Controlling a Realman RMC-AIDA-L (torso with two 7-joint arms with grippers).
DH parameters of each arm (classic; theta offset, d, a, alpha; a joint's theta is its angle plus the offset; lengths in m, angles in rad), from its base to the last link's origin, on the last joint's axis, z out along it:
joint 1: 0 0.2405 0 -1.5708
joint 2: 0 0 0 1.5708
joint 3: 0 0.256 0 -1.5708
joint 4: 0 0 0 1.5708
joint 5: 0 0.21 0 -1.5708
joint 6: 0 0 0 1.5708
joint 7: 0 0.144 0 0
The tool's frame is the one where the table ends.
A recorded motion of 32 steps. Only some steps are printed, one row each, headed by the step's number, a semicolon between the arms.
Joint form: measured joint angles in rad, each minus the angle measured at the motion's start. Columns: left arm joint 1, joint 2, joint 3, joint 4, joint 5, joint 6, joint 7; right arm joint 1, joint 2, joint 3, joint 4, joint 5, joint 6, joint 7.
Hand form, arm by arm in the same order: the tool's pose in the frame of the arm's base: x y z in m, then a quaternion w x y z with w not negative. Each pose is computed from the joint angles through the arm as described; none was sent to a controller.
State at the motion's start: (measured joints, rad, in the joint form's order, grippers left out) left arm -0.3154 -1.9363 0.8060 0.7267 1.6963 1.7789 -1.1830; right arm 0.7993 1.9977 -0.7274 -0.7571 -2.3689 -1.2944 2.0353
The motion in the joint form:
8: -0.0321 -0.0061 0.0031 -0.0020 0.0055 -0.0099 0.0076; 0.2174 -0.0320 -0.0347 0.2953 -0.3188 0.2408 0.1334
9: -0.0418 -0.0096 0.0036 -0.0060 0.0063 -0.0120 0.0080; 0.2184 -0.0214 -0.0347 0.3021 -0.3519 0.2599 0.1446
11: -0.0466 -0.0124 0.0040 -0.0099 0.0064 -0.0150 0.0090; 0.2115 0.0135 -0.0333 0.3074 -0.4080 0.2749 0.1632
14: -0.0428 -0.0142 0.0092 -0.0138 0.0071 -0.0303 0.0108; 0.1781 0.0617 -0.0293 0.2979 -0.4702 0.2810 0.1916
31: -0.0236 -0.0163 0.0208 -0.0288 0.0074 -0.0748 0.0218; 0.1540 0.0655 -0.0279 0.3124 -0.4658 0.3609 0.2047
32: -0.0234 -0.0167 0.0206 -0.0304 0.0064 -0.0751 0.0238; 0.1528 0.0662 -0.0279 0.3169 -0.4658 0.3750 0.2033
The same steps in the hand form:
8: -0.2855 0.2882 0.0679 0.15810 -0.93847 -0.09181 -0.29301; 0.2187 0.4611 0.0073 0.24789 -0.89535 0.36309 -0.07117
9: -0.2827 0.2906 0.0659 0.15585 -0.93840 -0.08963 -0.29511; 0.2220 0.4597 0.0027 0.25200 -0.89327 0.36278 -0.08337
11: -0.2814 0.2918 0.0643 0.15514 -0.93808 -0.08942 -0.29654; 0.2280 0.4504 -0.0131 0.24492 -0.89185 0.36582 -0.10385
14: -0.2837 0.2918 0.0622 0.15882 -0.93808 -0.09452 -0.29301; 0.2417 0.4330 -0.0321 0.23296 -0.88592 0.38103 -0.12527
31: -0.2935 0.2895 0.0575 0.17336 -0.93709 -0.11163 -0.28170; 0.2538 0.4340 -0.0326 0.26158 -0.87408 0.39236 -0.11666
32: -0.2936 0.2893 0.0572 0.17380 -0.93684 -0.11152 -0.28230; 0.2549 0.4345 -0.0330 0.26582 -0.87324 0.39157 -0.11603

